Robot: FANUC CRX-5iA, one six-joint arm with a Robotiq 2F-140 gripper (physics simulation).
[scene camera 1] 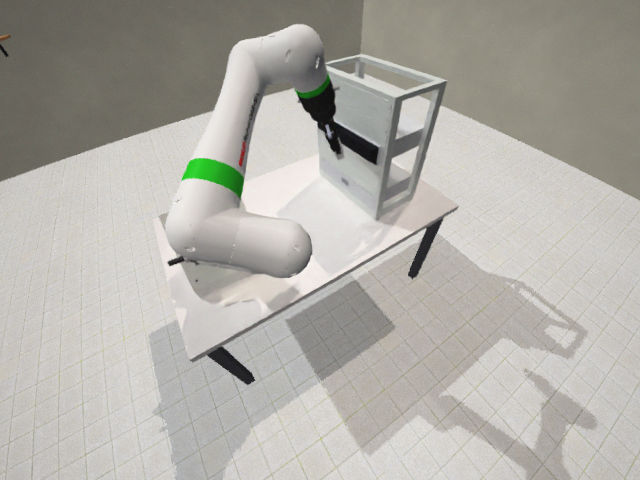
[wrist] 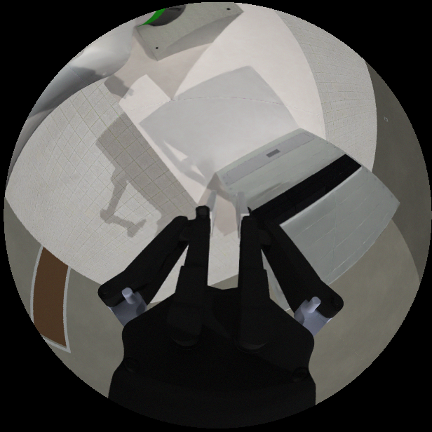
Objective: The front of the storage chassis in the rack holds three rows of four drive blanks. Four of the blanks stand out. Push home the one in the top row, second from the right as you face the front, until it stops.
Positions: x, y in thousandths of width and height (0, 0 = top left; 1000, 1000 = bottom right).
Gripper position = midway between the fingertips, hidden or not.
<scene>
my gripper: scene camera 1 532, 322; wrist 524, 464
pale grey rack: scene camera 1 582, 272; wrist 772, 483
</scene>
